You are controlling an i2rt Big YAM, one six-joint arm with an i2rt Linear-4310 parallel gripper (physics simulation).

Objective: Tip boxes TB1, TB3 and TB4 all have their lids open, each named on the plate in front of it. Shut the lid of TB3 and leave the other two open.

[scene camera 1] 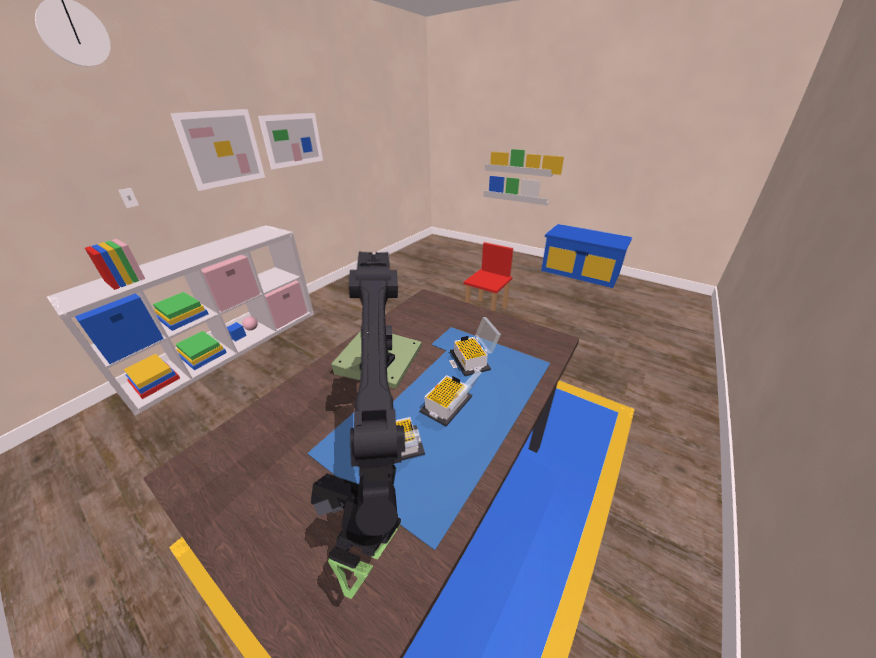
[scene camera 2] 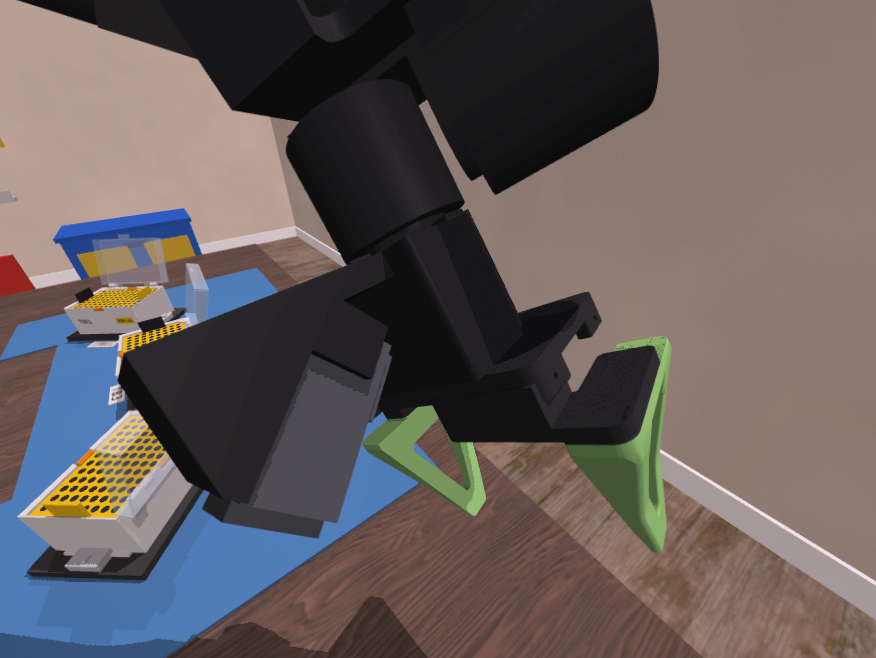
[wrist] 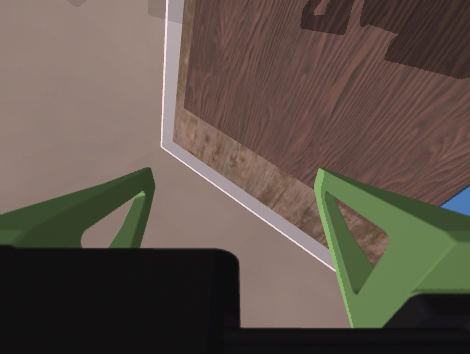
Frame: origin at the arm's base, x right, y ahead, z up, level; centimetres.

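Seen in the pictures: gripper, fingertip midpoint: (scene camera 1: 362, 575) (scene camera 2: 552, 520) (wrist: 234, 176).
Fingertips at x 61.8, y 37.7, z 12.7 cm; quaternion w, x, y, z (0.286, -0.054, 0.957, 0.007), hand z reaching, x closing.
Observation:
A point is followed by its place in that frame.
Three white tip boxes with yellow racks stand in a row; their names are not readable. The far box (scene camera 1: 470, 353) @[x -15.7, y 30.6, z 2.6 cm] (scene camera 2: 118, 301) @[x -16.5, y 29.5, z 2.7 cm] has its clear lid (scene camera 1: 487, 335) @[x -23.6, y 34.4, z 6.5 cm] (scene camera 2: 131, 260) @[x -23.7, y 34.7, z 7.2 cm] standing open. The middle box (scene camera 1: 446, 396) @[x 7.7, y 30.8, z 2.6 cm] (scene camera 2: 152, 335) @[x 2.2, y 30.5, z 2.6 cm] has its clear lid (scene camera 2: 198, 291) @[x 13.2, y 36.4, z 11.1 cm] upright. The near box (scene camera 1: 407, 430) @[x 24.2, y 25.7, z 2.6 cm] (scene camera 2: 102, 474) @[x 27.4, y 20.7, z 2.6 cm] is partly hidden by the arm; a clear panel shows at its right side in scene camera 2, its angle hard to tell. My gripper (scene camera 1: 361, 575) @[x 61.8, y 37.7, z 12.7 cm] (scene camera 2: 567, 531) @[x 61.8, y 37.7, z 12.7 cm] (wrist: 234, 176) @[x 61.8, y 37.7, z 12.7 cm] is open and empty, above the near end of the table, away from the boxes.
The boxes stand on a blue mat (scene camera 1: 453, 495) @[x 33.9, y 43.7, z -3.1 cm] on the dark wooden table (scene camera 1: 269, 524) @[x 59.2, y 5.6, z -3.4 cm] (scene camera 2: 396, 587) @[x 52.3, y 33.9, z -3.4 cm] (wrist: 260, 100) @[x 68.4, y 39.0, z -3.4 cm]. A pale green block (scene camera 1: 405, 354) @[x -9.5, y 6.5, z -0.8 cm] lies under the arm, left of the boxes. A red chair (scene camera 1: 488, 280) stands beyond the far table edge.

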